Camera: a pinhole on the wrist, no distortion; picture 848 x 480 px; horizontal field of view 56.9 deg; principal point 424.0 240.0 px. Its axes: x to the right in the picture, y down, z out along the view. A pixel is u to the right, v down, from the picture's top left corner.
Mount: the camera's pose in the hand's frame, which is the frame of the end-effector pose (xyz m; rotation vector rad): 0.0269 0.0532 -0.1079 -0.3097 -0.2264 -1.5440
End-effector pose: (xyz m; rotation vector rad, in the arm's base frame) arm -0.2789 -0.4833 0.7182 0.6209 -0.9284 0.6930
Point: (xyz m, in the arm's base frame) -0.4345 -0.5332 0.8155
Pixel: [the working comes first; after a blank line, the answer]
In the camera's frame: 0.0409 -0.0350 0.2671

543.8 137.4
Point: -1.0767 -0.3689 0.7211
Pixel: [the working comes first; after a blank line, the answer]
In the camera's frame: -0.4530 -0.3516 0.5898

outside the picture
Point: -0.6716 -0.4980 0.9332
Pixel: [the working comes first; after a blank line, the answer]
In the camera's frame: -0.1200 -0.0309 0.4802

228.4 189.6
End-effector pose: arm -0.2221 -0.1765 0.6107 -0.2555 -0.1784 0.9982
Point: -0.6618 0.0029 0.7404
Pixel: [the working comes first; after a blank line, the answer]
In the camera's frame: -0.2124 -0.1241 0.4632

65.2 30.4
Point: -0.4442 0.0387 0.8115
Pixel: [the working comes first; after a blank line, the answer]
In the camera's frame: -0.0373 0.0229 0.4254

355.4 282.2
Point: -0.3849 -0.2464 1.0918
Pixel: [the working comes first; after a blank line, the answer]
In the camera's frame: 0.2918 -0.1896 0.5247

outside the picture
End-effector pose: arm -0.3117 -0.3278 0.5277 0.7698 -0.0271 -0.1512
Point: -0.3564 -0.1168 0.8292
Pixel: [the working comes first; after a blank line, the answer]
In the camera's frame: -0.2237 -0.1207 0.2664

outside the picture
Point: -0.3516 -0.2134 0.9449
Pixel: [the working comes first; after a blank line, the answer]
In the camera's frame: -0.1853 -0.1135 0.4121

72.2 24.5
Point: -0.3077 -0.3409 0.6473
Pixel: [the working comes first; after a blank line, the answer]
In the camera's frame: 0.0475 -0.0356 0.1964

613.1 98.3
